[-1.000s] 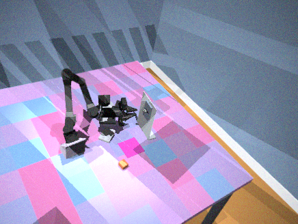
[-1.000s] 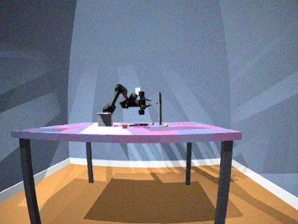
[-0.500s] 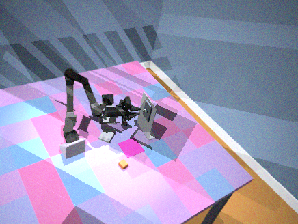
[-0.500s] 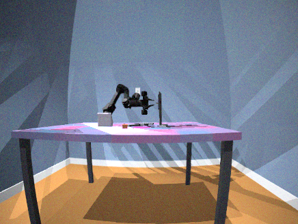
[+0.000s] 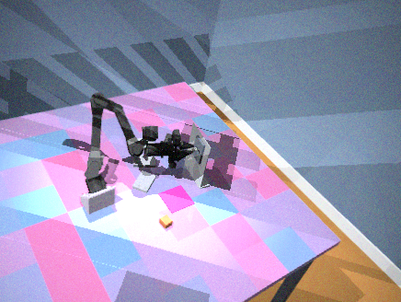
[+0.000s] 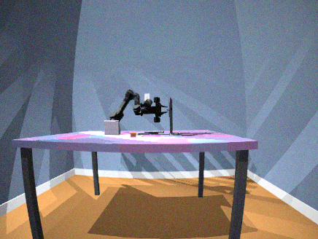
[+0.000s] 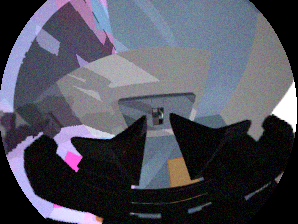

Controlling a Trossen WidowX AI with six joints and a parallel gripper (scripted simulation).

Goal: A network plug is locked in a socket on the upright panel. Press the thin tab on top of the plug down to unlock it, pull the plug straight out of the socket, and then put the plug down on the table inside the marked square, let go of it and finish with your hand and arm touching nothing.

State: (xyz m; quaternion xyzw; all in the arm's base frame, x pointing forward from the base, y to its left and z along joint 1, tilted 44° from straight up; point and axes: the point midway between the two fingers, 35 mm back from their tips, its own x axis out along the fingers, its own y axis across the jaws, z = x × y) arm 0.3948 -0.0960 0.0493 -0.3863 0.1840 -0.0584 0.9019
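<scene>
My gripper tip is now 10 mm short of the network plug. The rest, counted from my gripper tip: orange block 230 mm behind, 180 mm to the right, 170 mm below; then upright panel 70 mm below, 30 mm ahead, 10 mm to the right; then marked square 180 mm below, 110 mm behind, 90 mm to the right.
</scene>
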